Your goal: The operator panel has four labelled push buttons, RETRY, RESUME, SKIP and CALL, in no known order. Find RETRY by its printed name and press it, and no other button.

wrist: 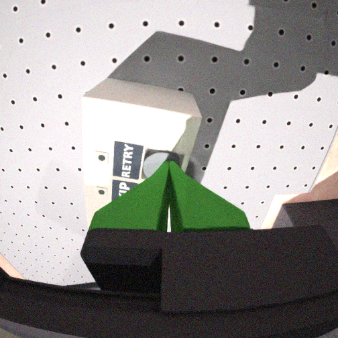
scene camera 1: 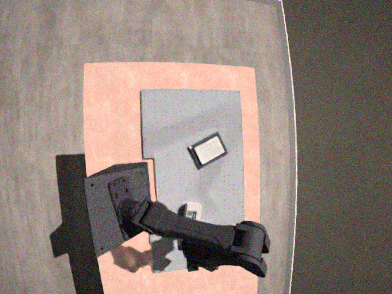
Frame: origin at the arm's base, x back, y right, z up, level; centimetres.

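Seen in the pictures: arm's base, origin of the base link: [scene camera 1: 124, 208].
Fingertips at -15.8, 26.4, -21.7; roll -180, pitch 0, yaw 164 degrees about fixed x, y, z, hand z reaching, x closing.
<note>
Pixels of each thing's middle, then the offset from my fingertips to it, as dx, dy, dz. Level surfaces: height alone.
- white operator panel, body centre: [scene camera 1: 191, 220] -4.1, -3.0, -2.7
- dark-framed tray-like object with a cream top, body centre: [scene camera 1: 209, 150] -23.3, -32.3, -3.5
- grey pegboard, its level: dz -5.4
- pink mat, its level: dz -6.7
The white operator panel [scene camera 1: 193, 206] [wrist: 135, 112] lies on the pegboard, partly hidden by the arm in the scene view. In the wrist view the RETRY label [wrist: 127, 160] is readable, and a grey round button [wrist: 156, 164] sits right beside it. A second label [wrist: 122, 188] shows the letters "IP" below it; the rest is hidden by the fingers. The other buttons and labels are hidden. My gripper [wrist: 168, 169] is shut and empty, its green fingertips over the lower right edge of the grey button. Whether they touch it I cannot tell.
A dark-framed tray-like object with a cream top [scene camera 1: 210, 150] lies on the grey pegboard [scene camera 1: 170, 115] farther up. The pegboard lies on a pink mat [scene camera 1: 112, 110]. The arm's dark base [scene camera 1: 102, 220] stands at the left. Shadows cross the board beside the panel.
</note>
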